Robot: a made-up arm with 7 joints.
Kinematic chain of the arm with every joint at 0, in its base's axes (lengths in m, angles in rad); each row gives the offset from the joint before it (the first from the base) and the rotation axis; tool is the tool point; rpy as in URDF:
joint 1: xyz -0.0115 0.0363 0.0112 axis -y
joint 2: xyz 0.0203 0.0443 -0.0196 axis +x
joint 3: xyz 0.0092 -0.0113 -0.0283 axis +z
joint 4: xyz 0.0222 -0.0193 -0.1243 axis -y
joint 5: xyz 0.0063 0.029 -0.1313 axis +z
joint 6: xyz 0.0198 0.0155 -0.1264 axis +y
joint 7: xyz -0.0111 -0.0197 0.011 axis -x
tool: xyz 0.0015 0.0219 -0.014 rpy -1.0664 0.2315 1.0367
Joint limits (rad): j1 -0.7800..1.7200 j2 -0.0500..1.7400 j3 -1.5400..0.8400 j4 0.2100..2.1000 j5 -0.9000..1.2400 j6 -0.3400..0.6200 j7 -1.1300..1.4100
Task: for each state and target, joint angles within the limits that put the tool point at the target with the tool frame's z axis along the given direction. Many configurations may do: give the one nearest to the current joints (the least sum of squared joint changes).
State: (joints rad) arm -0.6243 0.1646 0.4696 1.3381 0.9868 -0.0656 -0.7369
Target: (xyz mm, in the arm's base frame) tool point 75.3 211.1 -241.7 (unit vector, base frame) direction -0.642 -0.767 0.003
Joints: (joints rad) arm -0.7800 -0.0091 0.4664 1.8133 0.9677 0.2014 -0.9299
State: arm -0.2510 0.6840 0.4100 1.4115 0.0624 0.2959 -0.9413
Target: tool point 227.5 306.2 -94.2 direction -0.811 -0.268 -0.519
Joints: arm -0.0446 0.6887 0.4494 1.2845 0.1373 0.2096 -0.9808
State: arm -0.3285 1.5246 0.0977 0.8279 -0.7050 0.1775 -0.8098
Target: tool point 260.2 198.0 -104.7 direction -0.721 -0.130 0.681
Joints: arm -0.5955 1.7047 0.2251 1.5444 -0.9000 0.5528 -0.4123
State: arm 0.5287 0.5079 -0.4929 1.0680 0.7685 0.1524 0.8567
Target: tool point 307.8 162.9 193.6 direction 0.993 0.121 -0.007
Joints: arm 1.0083 0.4269 0.0196 1.4009 1.1445 -0.3097 1.4100
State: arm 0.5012 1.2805 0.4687 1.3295 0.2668 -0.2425 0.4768
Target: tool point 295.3 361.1 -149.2 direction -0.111 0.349 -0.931
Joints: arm 0.5917 0.6110 0.4209 0.4248 0.7071 -0.3400 1.0622
